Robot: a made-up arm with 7 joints.
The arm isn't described. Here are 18 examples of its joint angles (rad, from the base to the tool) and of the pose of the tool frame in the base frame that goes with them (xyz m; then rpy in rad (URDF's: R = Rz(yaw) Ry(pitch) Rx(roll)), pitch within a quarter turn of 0, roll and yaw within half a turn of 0).
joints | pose
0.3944 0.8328 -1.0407 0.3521 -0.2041 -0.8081 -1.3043 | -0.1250 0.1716 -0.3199 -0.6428 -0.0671 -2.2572
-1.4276 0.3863 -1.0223 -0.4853 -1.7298 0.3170 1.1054 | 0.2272 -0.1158 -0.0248 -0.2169 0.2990 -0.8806
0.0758 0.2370 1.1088 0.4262 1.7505 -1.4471 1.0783 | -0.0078 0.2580 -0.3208 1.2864 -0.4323 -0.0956
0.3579 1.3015 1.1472 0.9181 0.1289 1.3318 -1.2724 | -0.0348 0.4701 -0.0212 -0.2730 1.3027 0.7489
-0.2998 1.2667 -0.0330 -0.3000 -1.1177 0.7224 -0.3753 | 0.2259 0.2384 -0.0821 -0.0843 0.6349 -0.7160
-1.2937 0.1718 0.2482 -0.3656 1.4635 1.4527 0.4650 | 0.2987 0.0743 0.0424 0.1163 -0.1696 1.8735
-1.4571 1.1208 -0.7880 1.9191 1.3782 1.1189 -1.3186 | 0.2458 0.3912 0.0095 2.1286 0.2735 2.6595
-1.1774 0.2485 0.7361 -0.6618 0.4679 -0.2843 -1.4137 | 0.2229 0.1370 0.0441 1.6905 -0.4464 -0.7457
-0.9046 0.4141 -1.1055 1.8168 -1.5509 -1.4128 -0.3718 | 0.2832 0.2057 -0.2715 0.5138 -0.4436 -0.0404
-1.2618 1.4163 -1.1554 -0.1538 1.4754 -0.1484 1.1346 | 0.2999 0.1785 -0.0322 2.7741 0.0561 -1.7271
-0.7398 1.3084 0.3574 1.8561 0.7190 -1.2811 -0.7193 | 0.1402 0.4301 -0.1052 1.0083 0.7190 -0.1845
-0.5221 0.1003 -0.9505 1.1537 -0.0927 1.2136 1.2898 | 0.1426 0.0338 -0.4165 2.2584 -0.0028 0.7647
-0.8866 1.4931 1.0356 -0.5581 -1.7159 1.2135 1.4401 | 0.0753 0.2138 0.1732 -0.2693 -0.5789 1.0180
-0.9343 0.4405 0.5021 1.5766 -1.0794 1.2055 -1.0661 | 0.2927 0.1575 -0.3034 -2.1394 -0.2381 -0.5989
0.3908 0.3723 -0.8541 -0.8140 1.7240 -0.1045 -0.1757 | -0.0117 -0.0094 -0.2002 1.5135 0.0693 -0.8748
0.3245 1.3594 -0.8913 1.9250 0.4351 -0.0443 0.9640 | -0.0896 0.4733 -0.0031 -2.8200 0.1601 0.9083
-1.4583 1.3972 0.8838 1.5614 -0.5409 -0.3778 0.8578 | 0.2042 0.4431 0.0649 -1.0060 0.4461 1.8452
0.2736 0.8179 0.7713 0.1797 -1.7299 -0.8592 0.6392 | 0.0307 0.3881 -0.1308 -1.0906 -0.0097 1.7317
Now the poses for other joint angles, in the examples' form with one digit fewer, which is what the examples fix.
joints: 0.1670 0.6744 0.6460 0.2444 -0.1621 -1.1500 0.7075
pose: 0.064 0.327 -0.187 0.017 -1.101 0.961
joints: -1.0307 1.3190 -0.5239 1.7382 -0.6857 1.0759 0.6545
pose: 0.150 0.438 -0.070 1.337 0.210 2.508
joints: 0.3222 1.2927 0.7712 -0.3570 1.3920 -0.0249 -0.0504
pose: 0.147 0.296 0.006 2.831 -0.216 -0.049
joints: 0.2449 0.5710 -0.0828 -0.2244 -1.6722 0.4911 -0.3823
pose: 0.073 0.160 -0.278 -1.396 0.110 -0.715
